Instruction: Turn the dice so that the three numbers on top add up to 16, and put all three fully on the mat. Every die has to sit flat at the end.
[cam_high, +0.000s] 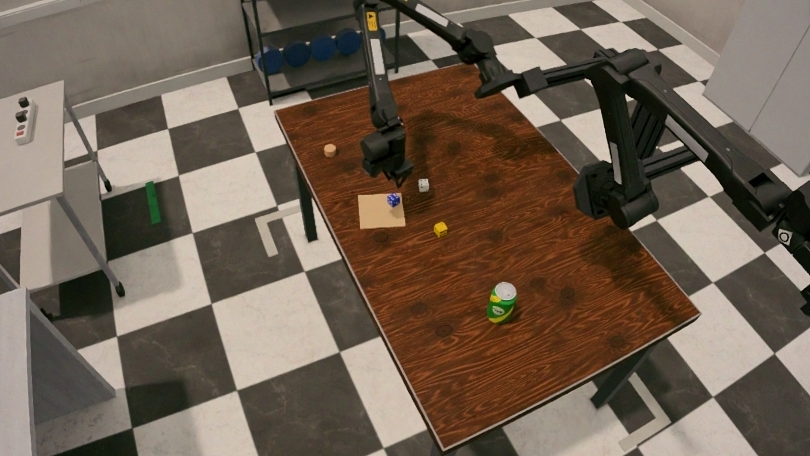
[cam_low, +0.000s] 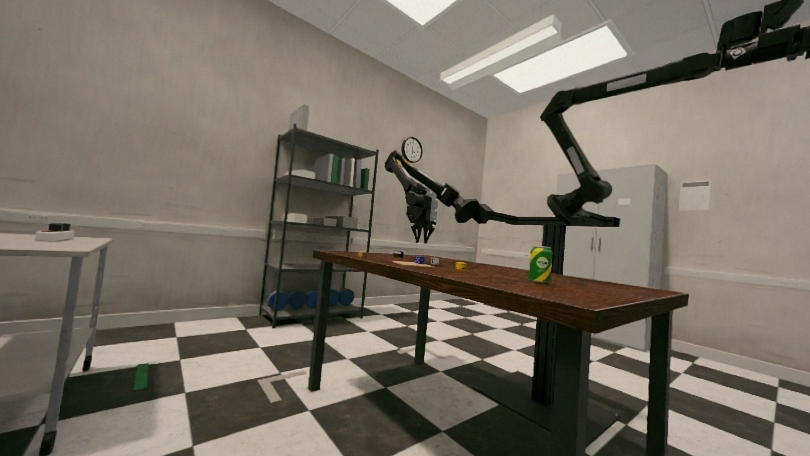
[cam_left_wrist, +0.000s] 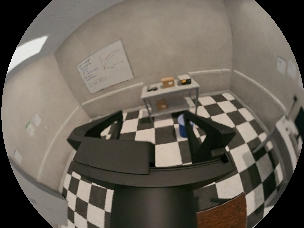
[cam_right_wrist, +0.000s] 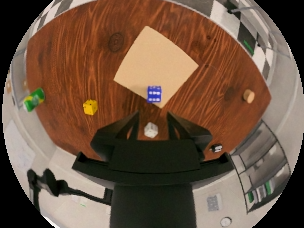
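My right gripper is now 17 cm to the right of the yellow die, 9 cm above it and 8 cm past it. Round my right hand: tan mat 10 cm below, 5 cm ahead, 1 cm to the left; then blue die 8 cm below; then white die 12 cm behind, 9 cm below, 2 cm to the right.
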